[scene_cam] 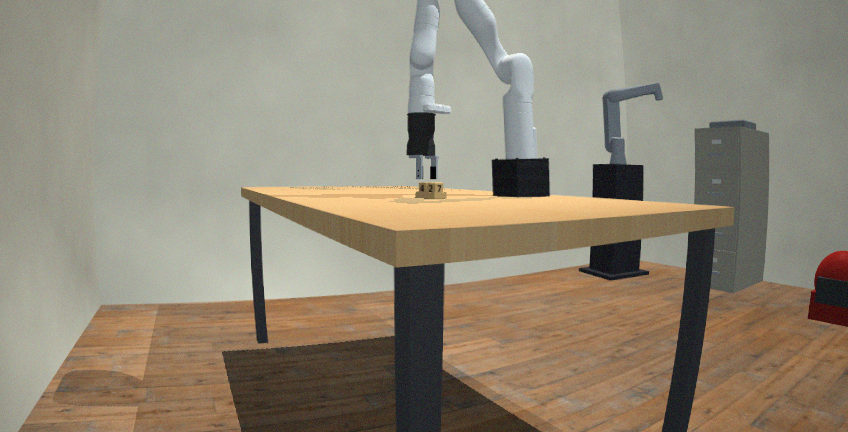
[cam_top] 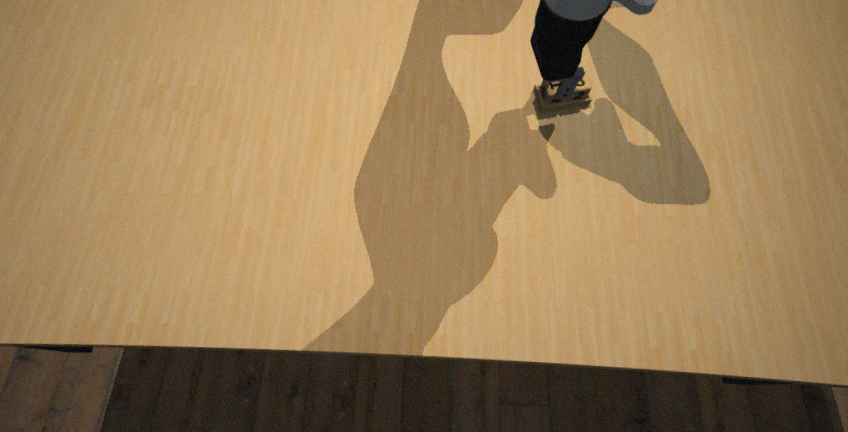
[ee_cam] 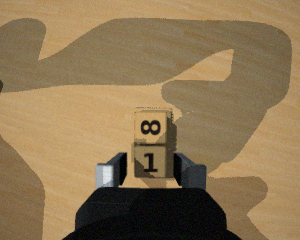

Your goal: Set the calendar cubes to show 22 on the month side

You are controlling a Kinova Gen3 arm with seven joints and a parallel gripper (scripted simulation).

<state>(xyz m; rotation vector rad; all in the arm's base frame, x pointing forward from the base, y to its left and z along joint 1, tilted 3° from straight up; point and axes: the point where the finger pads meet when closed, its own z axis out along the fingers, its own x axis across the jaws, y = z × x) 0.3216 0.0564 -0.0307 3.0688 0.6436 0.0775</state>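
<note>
Now: hand 10 mm past the wooden number cube, 30 mm to the right of it and 40 mm above it. The rest, counted from my hand: wooden calendar tray 10 mm behind, 20 mm to the left, 60 mm below.
</note>
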